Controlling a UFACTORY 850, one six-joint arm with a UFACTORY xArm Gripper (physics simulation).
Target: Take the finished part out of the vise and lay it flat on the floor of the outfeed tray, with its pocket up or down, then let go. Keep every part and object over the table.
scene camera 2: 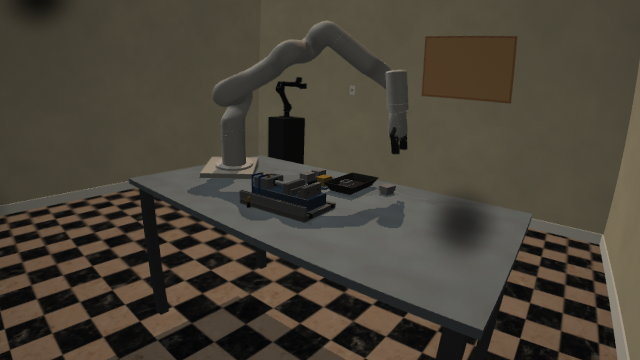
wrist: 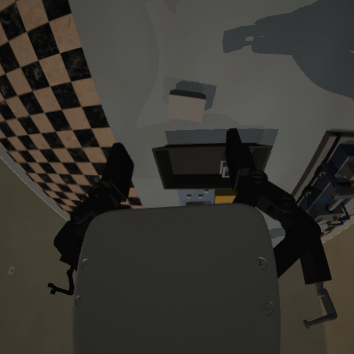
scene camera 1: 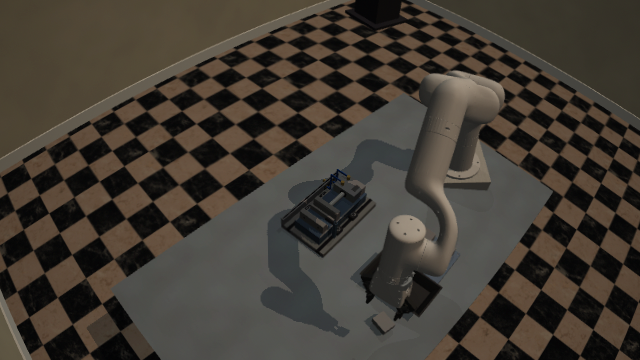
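Note:
My gripper (scene camera 1: 384, 308) (scene camera 2: 399, 149) (wrist: 174, 146) is open and empty, high above the table near the tray. A light grey block-shaped part (scene camera 1: 383, 322) (scene camera 2: 387, 189) (wrist: 187, 106) lies on the table outside the outfeed tray, a little apart from its end; no pocket shows on its upper face. The dark outfeed tray (scene camera 1: 426, 296) (scene camera 2: 350, 189) (wrist: 192, 161) holds another small grey part (scene camera 2: 347, 182) (wrist: 225, 167) with a pocket, partly behind a finger in the wrist view. The vise (scene camera 1: 327, 206) (scene camera 2: 312, 199) stands on its base; I make out no part between its jaws.
A blue plate (wrist: 192, 194) and a yellow block (scene camera 2: 324, 178) (wrist: 224, 196) are beside the tray, on the arm's base side, with grey blocks (scene camera 2: 307, 177). The vise has blue and yellow fittings at its rear. The table's long edge runs close to the tray.

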